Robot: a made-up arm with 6 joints.
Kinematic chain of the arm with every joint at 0, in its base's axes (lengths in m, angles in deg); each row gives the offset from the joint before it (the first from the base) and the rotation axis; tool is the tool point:
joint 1: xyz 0 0 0.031 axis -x
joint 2: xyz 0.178 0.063 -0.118 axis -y
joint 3: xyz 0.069 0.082 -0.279 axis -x
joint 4: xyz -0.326 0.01 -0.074 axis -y
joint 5: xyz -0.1 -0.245 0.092 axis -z
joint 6: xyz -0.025 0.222 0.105 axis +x
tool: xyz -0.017 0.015 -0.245
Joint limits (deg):
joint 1: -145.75..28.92
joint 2: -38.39..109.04
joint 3: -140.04..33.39
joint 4: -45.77..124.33
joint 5: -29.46..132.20
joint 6: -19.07..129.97
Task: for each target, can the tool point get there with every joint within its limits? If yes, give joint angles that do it. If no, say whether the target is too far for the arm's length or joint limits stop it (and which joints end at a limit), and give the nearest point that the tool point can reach.
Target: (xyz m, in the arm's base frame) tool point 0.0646 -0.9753 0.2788
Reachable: no: joint limits stop it (at a limit: joint 1, joint 2, joint 4, joint 5, joint 6) | nearest point -0.0831 -0.5835 0.2467 | short by 0.420 m
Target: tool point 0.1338 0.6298 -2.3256
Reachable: no: too far | nearest point 0.1582 0.3003 -1.0926 | short by 1.276 m
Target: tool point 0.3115 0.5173 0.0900
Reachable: yes | joints -117.14 56.50 -78.63 60.09 78.41 81.17
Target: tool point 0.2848 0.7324 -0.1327
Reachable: yes | joints -88.73 1.78 -67.43 -5.44 119.71 97.66
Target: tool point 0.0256 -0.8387 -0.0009
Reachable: no: joint limits stop it (at a limit: joint 1, joint 5) | nearest point 0.0220 -0.6085 -0.1367 | short by 0.267 m
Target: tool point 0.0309 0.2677 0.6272
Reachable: yes | joints -125.57 26.98 5.46 79.15 21.83 58.75
